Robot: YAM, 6 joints.
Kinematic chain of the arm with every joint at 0, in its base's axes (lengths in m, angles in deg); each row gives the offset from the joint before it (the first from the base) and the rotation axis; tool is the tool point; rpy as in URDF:
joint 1: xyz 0 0 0.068 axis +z
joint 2: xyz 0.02 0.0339 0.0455 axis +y
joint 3: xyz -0.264 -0.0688 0 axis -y
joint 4: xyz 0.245 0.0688 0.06 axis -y
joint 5: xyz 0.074 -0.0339 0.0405 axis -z
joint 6: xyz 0.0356 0 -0.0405 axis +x
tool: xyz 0 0 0 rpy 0 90 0
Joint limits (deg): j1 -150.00..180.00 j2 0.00..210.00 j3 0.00..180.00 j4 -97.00..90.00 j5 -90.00..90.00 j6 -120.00..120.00
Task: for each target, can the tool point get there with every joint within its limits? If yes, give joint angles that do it. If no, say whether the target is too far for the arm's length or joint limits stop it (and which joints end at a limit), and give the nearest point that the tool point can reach.
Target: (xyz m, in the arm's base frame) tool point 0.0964 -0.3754 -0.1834
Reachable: yes | joints -79.49 177.50 79.08 62.64 -47.72 29.15
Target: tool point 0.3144 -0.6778 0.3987
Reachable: no: too far | nearest point 0.2536 -0.5467 0.3420 | short by 0.155 m
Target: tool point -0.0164 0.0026 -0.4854
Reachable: no: joint limits stop it (at a limit: joint 2) | nearest point -0.0865 0.0137 -0.3425 | short by 0.160 m
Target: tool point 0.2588 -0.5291 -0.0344
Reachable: yes | joints -63.14 186.08 135.63 66.92 13.25 -28.78
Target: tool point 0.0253 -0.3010 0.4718
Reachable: yes | joints -89.38 85.70 105.72 -46.37 -38.26 -29.66
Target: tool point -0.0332 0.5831 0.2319
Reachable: yes | joints 93.83 144.27 133.40 -15.49 9.39 21.61
